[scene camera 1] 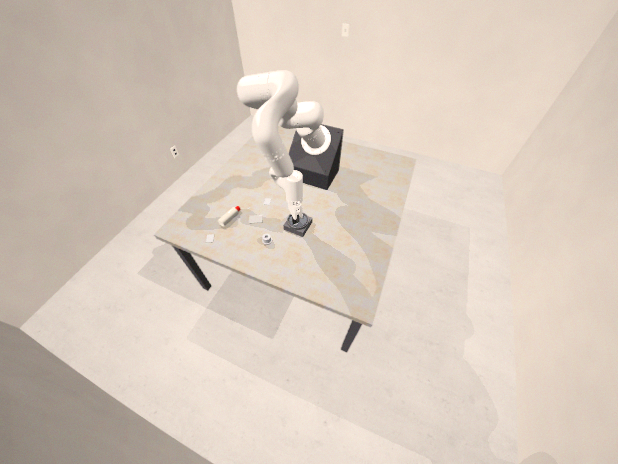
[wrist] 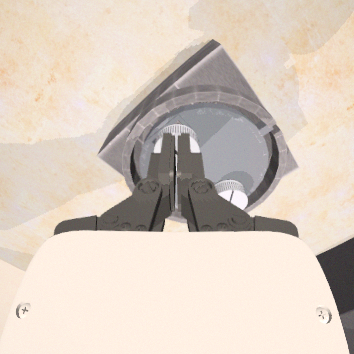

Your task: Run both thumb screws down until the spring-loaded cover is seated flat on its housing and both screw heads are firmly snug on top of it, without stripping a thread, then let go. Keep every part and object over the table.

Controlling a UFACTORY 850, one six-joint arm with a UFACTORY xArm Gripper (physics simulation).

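The dark square housing (scene camera 1: 298,231) (wrist: 220,65) stands on the table, with a raised round rim. The grey round cover (wrist: 235,140) lies inside the rim; whether it is flat cannot be told. One white thumb screw (wrist: 175,129) with a ribbed edge is at the left of the cover in the wrist view, largely hidden behind the fingers. The other thumb screw (wrist: 232,195), with a slotted head, is at the lower right, partly covered by the right finger. My gripper (scene camera 1: 296,220) (wrist: 176,151) is shut with its fingertips together over the first screw's head, with nothing between them.
The table (scene camera 1: 345,280) also holds a cream bottle with a red cap (scene camera 1: 229,216), a small round grey-and-white part (scene camera 1: 267,239) left of the housing, and flat white pieces (scene camera 1: 255,219) (scene camera 1: 210,238) (scene camera 1: 267,201). The black robot base block (scene camera 1: 315,167) stands behind.
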